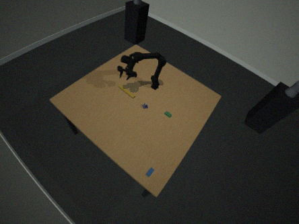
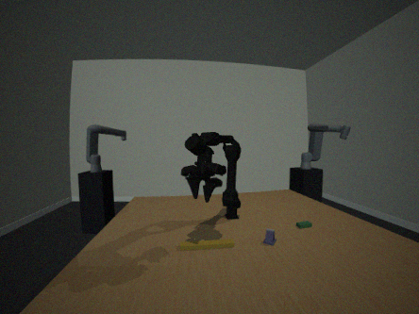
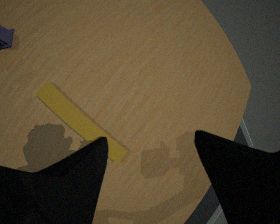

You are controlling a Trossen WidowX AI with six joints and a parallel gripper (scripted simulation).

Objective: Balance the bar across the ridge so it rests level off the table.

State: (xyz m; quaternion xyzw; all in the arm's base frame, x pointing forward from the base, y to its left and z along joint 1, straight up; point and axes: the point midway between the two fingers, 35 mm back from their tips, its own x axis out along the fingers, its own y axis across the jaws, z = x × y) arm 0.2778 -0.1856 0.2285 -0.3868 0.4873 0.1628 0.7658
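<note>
Now: gripper tip 19 cm above the yellow bar, 3 cm past it and 2 cm to the right of it. Also, from my gripper tip: green block 50 cm to the left, 19 cm below, 10 cm behind; blue block 69 cm to the left, 45 cm ahead, 19 cm below.
</note>
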